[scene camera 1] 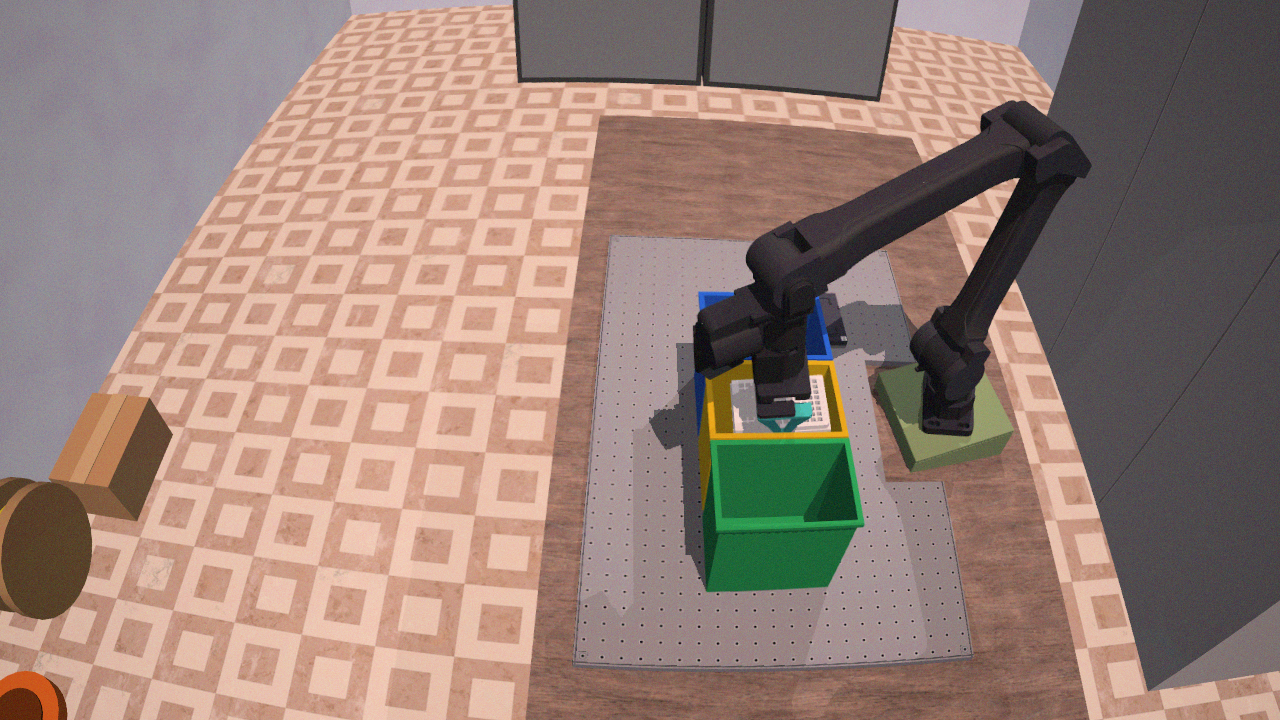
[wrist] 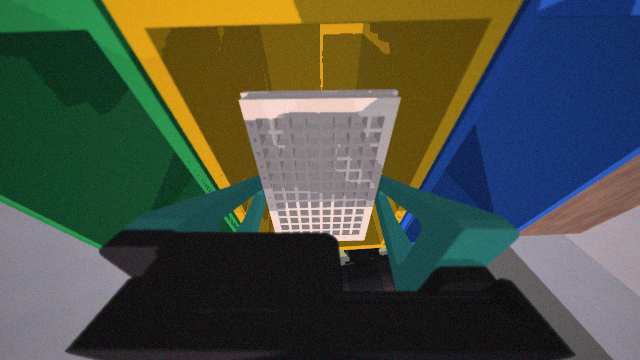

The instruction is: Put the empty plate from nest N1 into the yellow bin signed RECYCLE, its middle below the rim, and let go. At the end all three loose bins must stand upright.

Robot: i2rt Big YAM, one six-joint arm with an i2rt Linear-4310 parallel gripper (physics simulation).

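Places are measured from the arm's base along level axes (x ahead, y left, z up), in millimetres.
Pixels of known places: gripper, fingertip midpoint: (scene camera 1: 779, 408) (wrist: 320, 180); arm's base, link origin: (scene camera 1: 947, 404).
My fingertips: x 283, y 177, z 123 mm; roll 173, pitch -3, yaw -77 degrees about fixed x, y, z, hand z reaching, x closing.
Observation:
For each thing: its top centre in the pictures, then the offset to it from my fingertips. Level surfaces: height alone.
- white plate, top centre: (wrist: 322, 201) (scene camera 1: 781, 397) dx +0, dy +0, dz +21 mm
- yellow bin, top centre: (wrist: 324, 192) (scene camera 1: 775, 397) dx +8, dy +0, dz +20 mm
- green bin, top centre: (wrist: 119, 203) (scene camera 1: 787, 482) dx -25, dy +129, dz +20 mm
- blue bin, top centre: (wrist: 515, 182) (scene camera 1: 764, 324) dx +41, dy -128, dz +20 mm
- grey perforated board, surface height: dz -160 mm
- dark device, top centre: (scene camera 1: 797, 314) dx -11, dy -337, dz -145 mm
The white plate (scene camera 1: 743, 407) (wrist: 320, 150) with its grid of square wells is level between the teal fingers of my gripper (scene camera 1: 785, 413) (wrist: 320, 180), which is shut on its two long sides. The plate lies inside the outline of the yellow bin (scene camera 1: 775, 436) (wrist: 320, 12). In the scene view the bin's rim surrounds it, and it looks about at rim height or a little below; the exact depth is hard to tell. The yellow bin stands upright. Its RECYCLE sign does not show. The fingertips are partly hidden behind the plate in the wrist view.
The green bin (scene camera 1: 780, 559) (wrist: 60, 100) stands upright against the yellow bin's near side. The blue bin (scene camera 1: 819, 326) (wrist: 540, 100) stands at its far side, partly hidden by my arm. All stand on the grey perforated board (scene camera 1: 644, 537). A dark device (scene camera 1: 834, 320) lies beside the blue bin.

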